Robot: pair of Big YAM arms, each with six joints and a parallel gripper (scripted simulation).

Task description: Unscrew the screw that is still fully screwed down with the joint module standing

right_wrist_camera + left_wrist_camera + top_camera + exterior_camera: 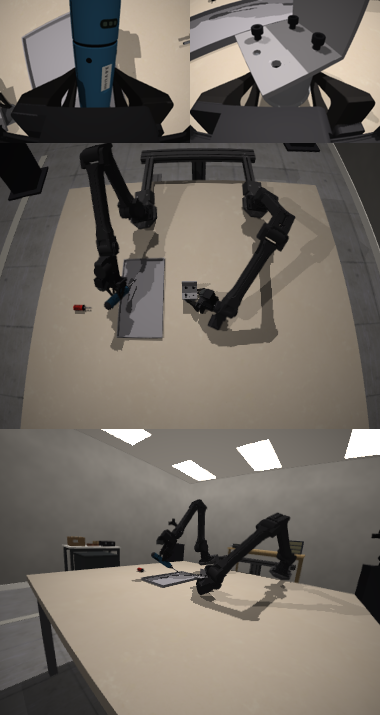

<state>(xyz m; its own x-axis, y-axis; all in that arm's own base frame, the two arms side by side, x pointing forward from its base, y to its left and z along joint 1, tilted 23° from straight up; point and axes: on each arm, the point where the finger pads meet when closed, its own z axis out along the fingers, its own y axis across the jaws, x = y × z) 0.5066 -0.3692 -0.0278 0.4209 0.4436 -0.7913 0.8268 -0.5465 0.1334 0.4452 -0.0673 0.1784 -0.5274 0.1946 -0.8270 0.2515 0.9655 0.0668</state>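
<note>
Now: left hand 1 cm below the joint module. Also, from my left hand: grey bracket 5 cm above; flat grey tray 24 cm to the right, 3 cm behind, 2 cm below; red-handled tool 55 cm to the right, 1 cm below.
</note>
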